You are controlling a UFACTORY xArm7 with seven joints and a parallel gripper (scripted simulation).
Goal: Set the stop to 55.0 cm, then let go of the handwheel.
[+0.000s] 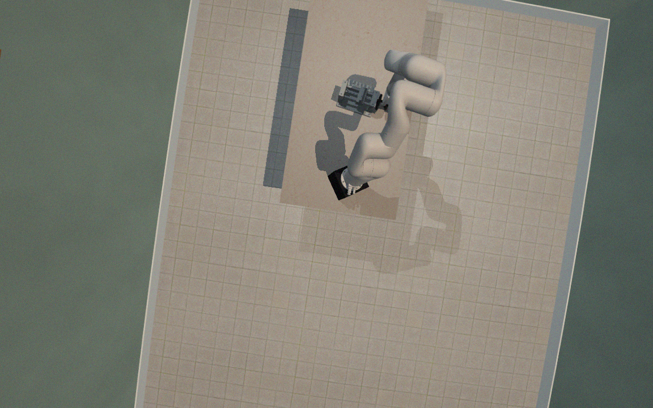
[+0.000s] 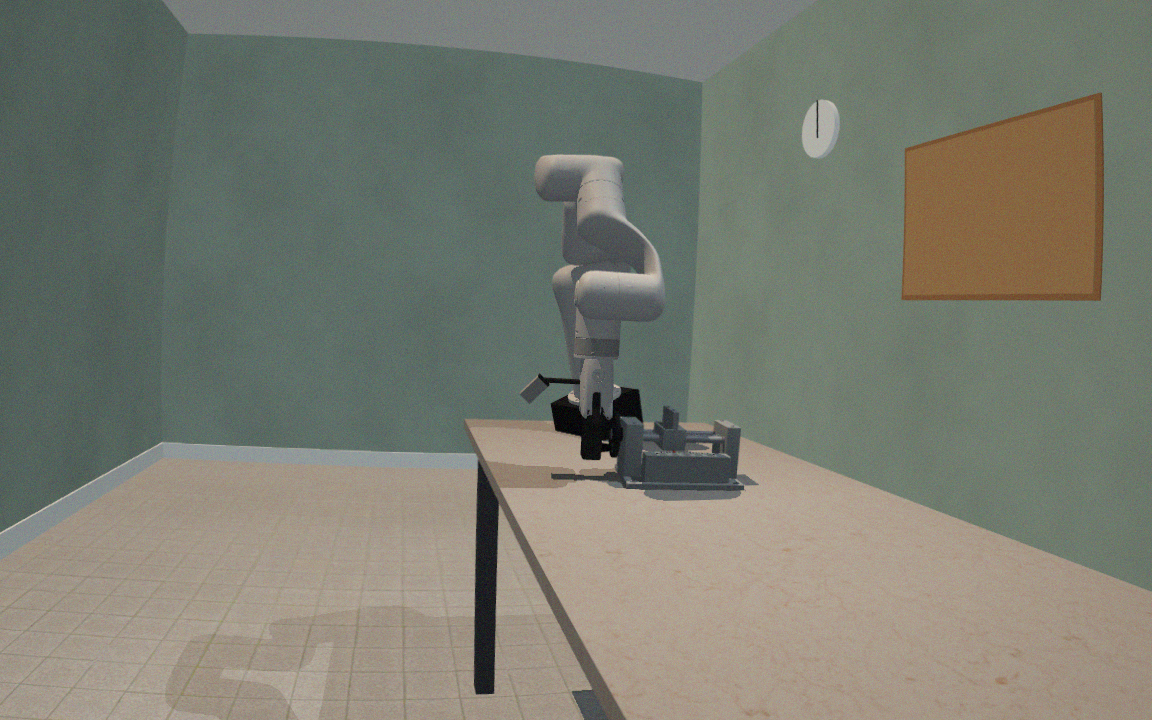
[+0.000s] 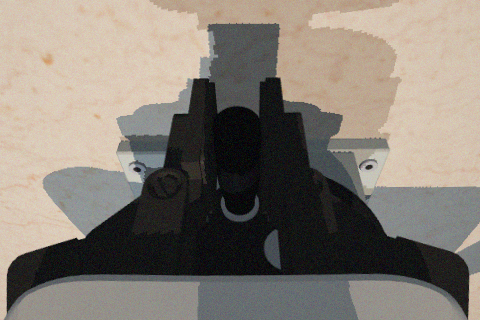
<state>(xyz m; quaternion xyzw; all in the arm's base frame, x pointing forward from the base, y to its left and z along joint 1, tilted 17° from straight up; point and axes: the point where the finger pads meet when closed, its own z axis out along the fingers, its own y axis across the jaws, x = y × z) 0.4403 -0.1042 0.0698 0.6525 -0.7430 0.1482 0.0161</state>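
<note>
Right now the stop block is 1 cm ahead of my hand, 14 cm to the left of it and 3 cm above it. Round my hand: crank handle 1 cm to the left; then black handwheel 2 cm to the left.
</note>
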